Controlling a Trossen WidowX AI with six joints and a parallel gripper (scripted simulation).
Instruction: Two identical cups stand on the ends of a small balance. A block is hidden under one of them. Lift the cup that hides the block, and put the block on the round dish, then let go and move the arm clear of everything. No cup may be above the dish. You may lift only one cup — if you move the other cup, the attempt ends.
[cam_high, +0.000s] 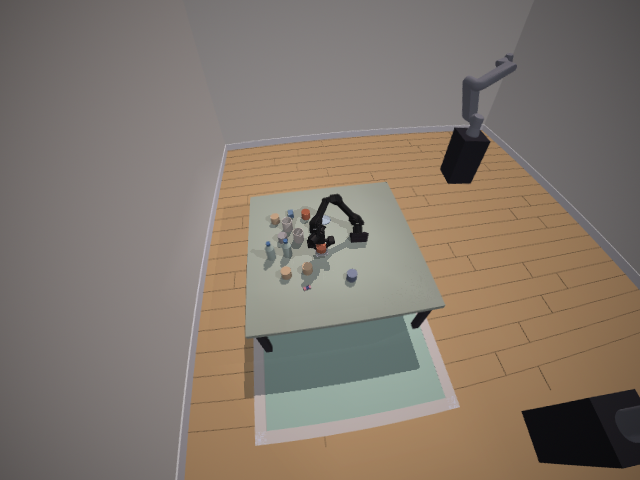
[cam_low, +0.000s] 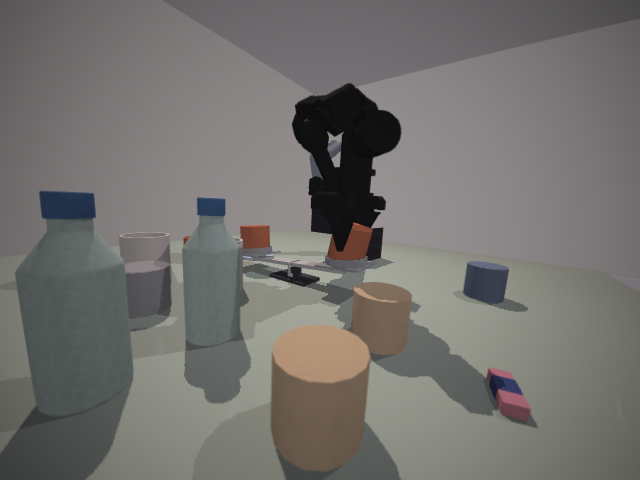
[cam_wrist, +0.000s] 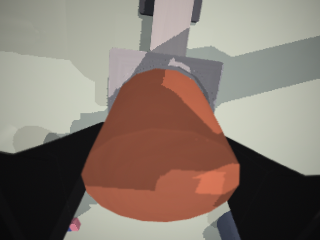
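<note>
Right now my gripper tip is 10 mm to the left of the pale teal block and 20 mm above it. Round my gripper tip: blue-grey cylinder (200 mm behind, 210 mm to the left, 50 mm below); balance (20 mm ahead, 130 mm to the right, 60 mm below); balance beam (20 mm ahead, 130 mm to the right, 50 mm below).
</note>
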